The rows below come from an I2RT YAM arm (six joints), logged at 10 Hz.
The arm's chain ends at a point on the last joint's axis. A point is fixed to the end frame.
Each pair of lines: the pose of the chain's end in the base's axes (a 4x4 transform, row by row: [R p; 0 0 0 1], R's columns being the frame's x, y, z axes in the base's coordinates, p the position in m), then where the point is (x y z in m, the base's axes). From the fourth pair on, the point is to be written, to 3 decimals.
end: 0.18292, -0.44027, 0.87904, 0.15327; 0.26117, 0.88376, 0.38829, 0.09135; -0.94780, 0.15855, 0.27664, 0.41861; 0, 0, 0, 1
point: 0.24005 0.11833 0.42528
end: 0.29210, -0.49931, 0.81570, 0.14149; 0.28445, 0.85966, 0.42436, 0.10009; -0.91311, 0.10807, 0.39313, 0.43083; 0, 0, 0, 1
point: 0.22525 0.13098 0.44907
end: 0.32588, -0.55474, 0.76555, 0.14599; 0.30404, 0.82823, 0.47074, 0.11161; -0.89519, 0.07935, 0.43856, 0.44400; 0, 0, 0, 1
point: 0.22661 0.14735 0.46694
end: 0.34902, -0.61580, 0.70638, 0.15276; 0.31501, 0.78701, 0.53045, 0.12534; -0.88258, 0.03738, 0.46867, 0.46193; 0, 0, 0, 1
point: 0.229 0.167 0.488
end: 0.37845, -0.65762, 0.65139, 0.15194; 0.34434, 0.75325, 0.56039, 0.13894; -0.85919, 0.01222, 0.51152, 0.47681; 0, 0, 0, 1
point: 0.225 0.184 0.508
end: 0.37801, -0.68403, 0.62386, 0.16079; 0.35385, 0.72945, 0.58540, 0.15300; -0.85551, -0.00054, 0.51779, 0.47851; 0, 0, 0, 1
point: 0.231 0.201 0.510
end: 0.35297, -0.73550, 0.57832, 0.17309; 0.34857, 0.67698, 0.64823, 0.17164; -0.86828, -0.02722, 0.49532, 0.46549; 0, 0, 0, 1
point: 0.240 0.226 0.495
